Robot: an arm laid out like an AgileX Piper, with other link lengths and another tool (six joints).
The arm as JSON. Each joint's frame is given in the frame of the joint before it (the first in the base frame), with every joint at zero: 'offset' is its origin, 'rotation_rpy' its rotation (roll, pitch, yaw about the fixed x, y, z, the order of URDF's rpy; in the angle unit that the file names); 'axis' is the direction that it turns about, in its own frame. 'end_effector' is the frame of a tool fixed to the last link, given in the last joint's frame.
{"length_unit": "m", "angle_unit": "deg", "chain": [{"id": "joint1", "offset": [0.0, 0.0, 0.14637], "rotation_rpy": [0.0, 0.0, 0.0], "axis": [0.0, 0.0, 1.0]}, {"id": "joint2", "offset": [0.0, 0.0, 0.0], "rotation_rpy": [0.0, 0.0, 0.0], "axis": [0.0, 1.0, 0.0]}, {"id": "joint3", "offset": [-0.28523, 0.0, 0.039], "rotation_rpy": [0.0, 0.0, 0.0], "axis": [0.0, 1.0, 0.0]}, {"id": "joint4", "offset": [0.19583, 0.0, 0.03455], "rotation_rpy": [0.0, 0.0, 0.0], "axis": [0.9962, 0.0, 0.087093]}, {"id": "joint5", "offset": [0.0, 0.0, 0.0], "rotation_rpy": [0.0, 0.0, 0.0], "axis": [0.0, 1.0, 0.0]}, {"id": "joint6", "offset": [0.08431, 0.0, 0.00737], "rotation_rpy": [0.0, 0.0, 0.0], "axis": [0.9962, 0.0, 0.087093]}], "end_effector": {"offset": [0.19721, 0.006, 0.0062], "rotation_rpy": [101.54, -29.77, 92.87]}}
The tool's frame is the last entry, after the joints.
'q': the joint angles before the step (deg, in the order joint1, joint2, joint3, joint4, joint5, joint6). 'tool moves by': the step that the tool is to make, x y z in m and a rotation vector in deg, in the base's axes. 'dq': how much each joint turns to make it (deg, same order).
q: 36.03, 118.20, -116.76, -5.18, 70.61, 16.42
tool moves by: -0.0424, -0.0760, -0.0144, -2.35, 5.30, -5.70
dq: -6.07, -11.80, 21.93, 0.91, -4.42, -0.02
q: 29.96, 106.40, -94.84, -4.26, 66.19, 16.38
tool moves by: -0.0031, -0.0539, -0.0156, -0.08, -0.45, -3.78
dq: -7.71, -5.41, 12.97, 0.76, -8.16, -3.71
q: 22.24, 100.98, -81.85, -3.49, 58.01, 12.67
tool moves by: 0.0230, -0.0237, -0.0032, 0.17, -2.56, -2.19
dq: -4.66, 0.68, 1.00, -0.01, -4.27, -2.35
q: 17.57, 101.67, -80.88, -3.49, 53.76, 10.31
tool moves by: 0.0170, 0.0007, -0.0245, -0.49, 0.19, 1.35
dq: -0.86, 4.60, -0.01, 0.29, -4.36, -2.20
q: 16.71, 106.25, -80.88, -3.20, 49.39, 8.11
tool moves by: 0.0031, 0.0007, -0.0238, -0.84, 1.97, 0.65
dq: -0.01, 3.76, 0.00, -0.09, -1.66, -0.57
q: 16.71, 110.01, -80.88, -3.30, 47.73, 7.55
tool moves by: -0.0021, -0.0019, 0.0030, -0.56, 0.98, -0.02
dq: 0.00, 0.23, -1.73, -0.20, 2.61, -0.04
